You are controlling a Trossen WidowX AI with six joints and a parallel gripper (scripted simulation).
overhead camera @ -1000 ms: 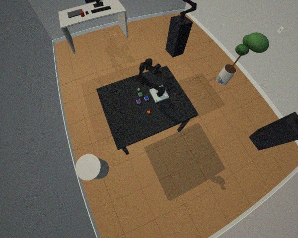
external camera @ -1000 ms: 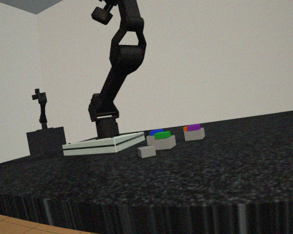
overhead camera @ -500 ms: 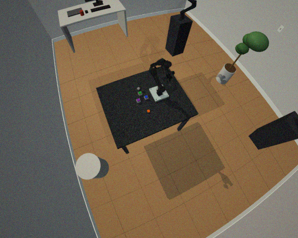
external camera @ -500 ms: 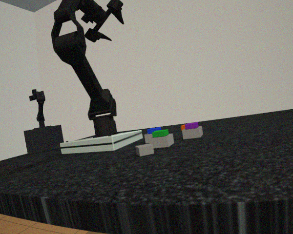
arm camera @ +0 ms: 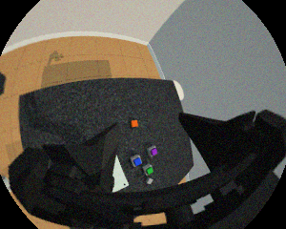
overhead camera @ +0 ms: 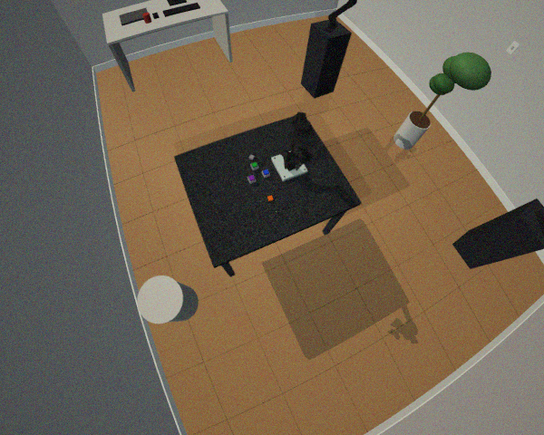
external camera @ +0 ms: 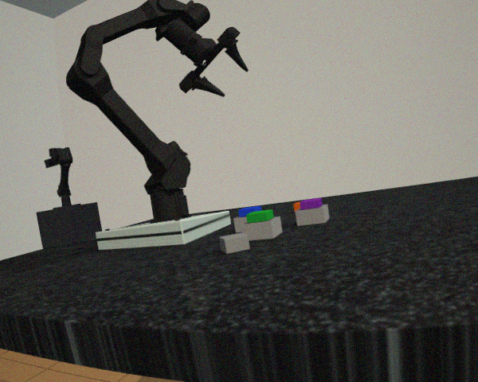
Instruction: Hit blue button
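The blue button lies 4 cm ahead of my gripper tip, 20 cm to the right of it and 28 cm below it. Also, from my gripper tip: green button (9 cm ahead, 30 cm to the right, 28 cm below); then orange block (11 cm ahead, 2 cm to the right, 31 cm below); then purple button (15 cm ahead, 21 cm to the right, 28 cm below).
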